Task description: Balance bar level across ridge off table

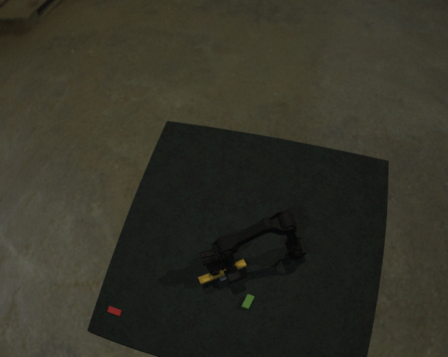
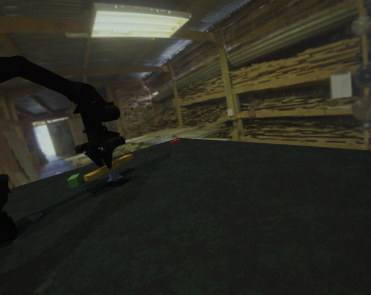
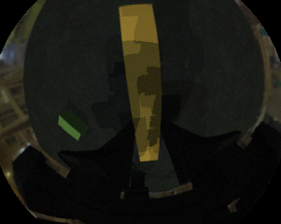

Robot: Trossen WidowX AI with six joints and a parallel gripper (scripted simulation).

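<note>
Right now the yellow bar is 20 mm to the left of my gripper tip and 20 mm ahead of it. From my gripper tip the other things lie so: red block 460 mm ahead, 340 mm to the left, 40 mm below; ridge 20 mm to the left, 20 mm ahead, 10 mm below; green block 130 mm to the left, 120 mm behind, 30 mm below.
</note>
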